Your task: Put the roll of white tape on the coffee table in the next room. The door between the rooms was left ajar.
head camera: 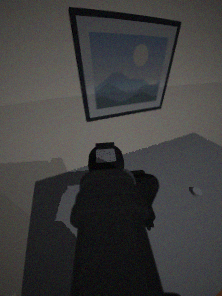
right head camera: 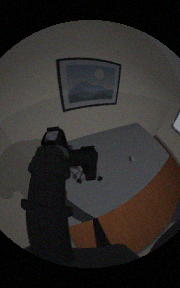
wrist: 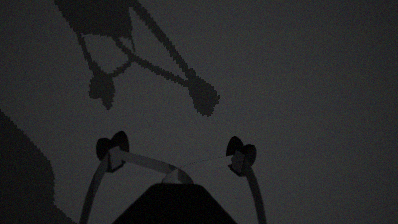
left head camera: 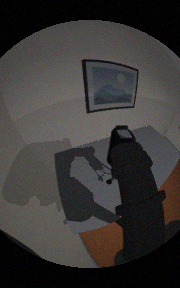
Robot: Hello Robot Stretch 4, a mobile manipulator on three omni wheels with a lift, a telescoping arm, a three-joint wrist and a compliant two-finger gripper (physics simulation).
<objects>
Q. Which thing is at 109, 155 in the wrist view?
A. The gripper.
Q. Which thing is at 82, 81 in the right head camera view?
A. A framed picture.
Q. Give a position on a framed picture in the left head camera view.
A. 107, 85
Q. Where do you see a grey table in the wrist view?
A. At 306, 90
</objects>
